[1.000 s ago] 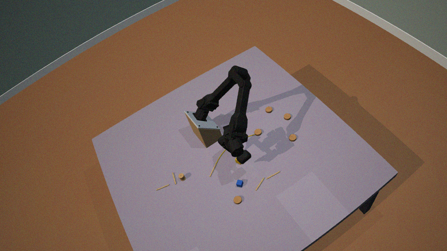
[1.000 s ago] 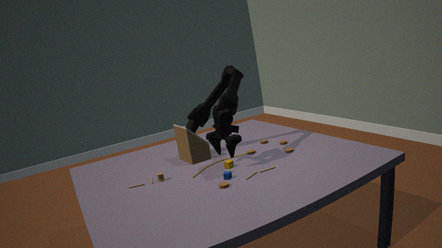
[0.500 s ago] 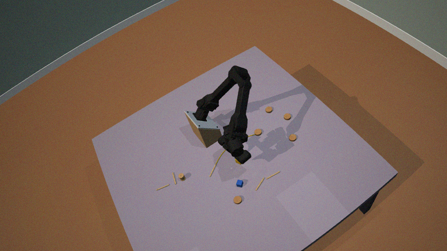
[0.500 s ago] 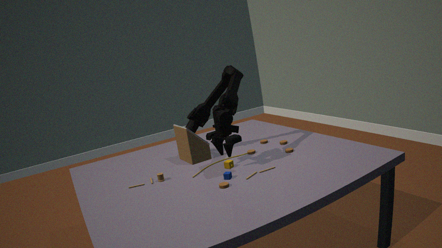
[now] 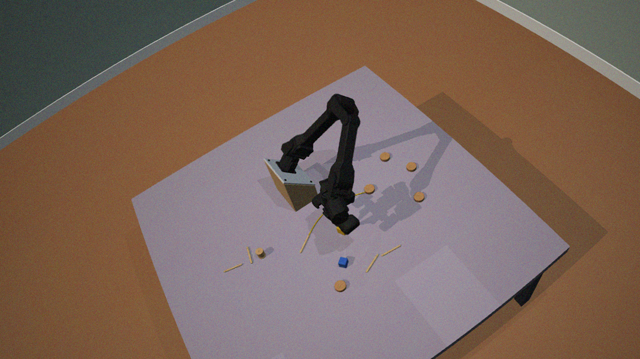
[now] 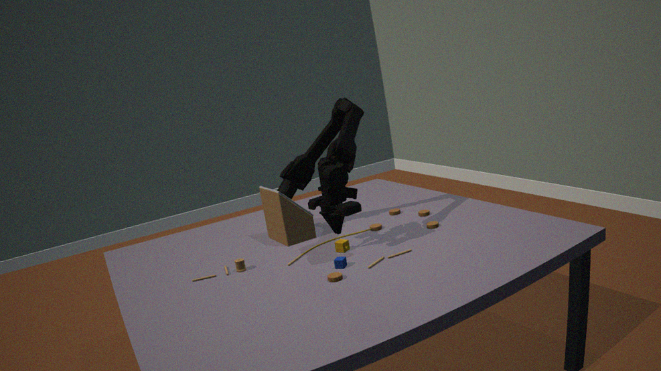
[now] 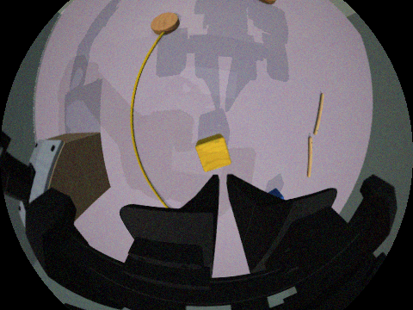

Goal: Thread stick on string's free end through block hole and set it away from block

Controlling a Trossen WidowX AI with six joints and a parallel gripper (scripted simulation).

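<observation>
The yellow block lies 4 cm below my gripper tip, 1 cm to the left of it and 1 cm behind it. The rest, counted from my gripper tip: blue cube (11 cm ahead, 6 cm to the right, 5 cm below); round wooden button (19 cm to the left, 10 cm behind, 5 cm below); thin wooden stick (12 cm to the right, 6 cm below, 5 cm behind).
</observation>
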